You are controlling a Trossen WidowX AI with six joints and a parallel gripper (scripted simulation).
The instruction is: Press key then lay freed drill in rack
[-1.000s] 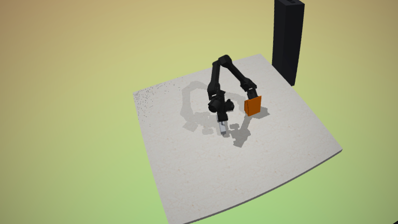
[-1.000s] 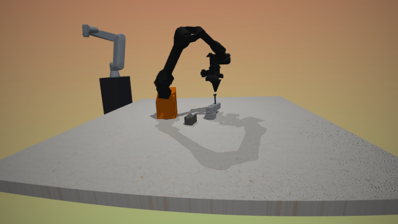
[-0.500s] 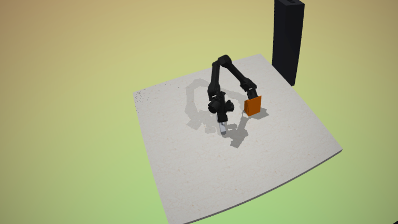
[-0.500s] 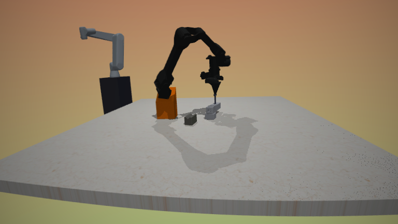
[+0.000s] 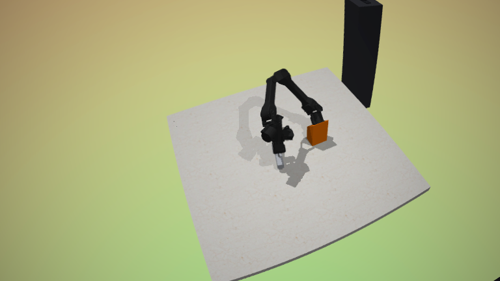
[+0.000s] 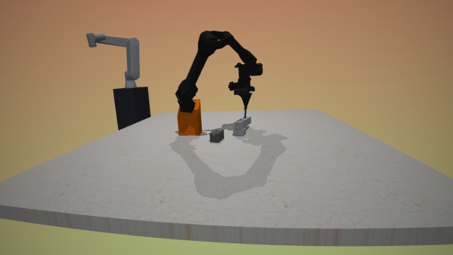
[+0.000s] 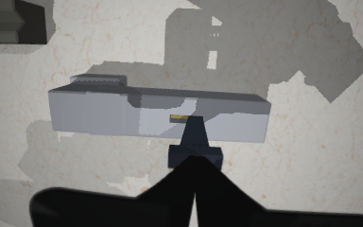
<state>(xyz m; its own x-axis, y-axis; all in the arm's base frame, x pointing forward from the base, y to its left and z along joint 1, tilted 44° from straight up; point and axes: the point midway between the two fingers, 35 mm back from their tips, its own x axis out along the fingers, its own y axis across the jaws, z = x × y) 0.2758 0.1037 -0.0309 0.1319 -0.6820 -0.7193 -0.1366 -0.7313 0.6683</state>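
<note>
Now: the dark key 3 cm below my gripper tip. Also, from my gripper tip: drill: 1 cm behind, 6 cm to the right, 7 cm below; dark grey rack: 11 cm behind, 19 cm to the right, 10 cm below; grey housing block: 1 cm behind, 4 cm to the right, 8 cm below.
</note>
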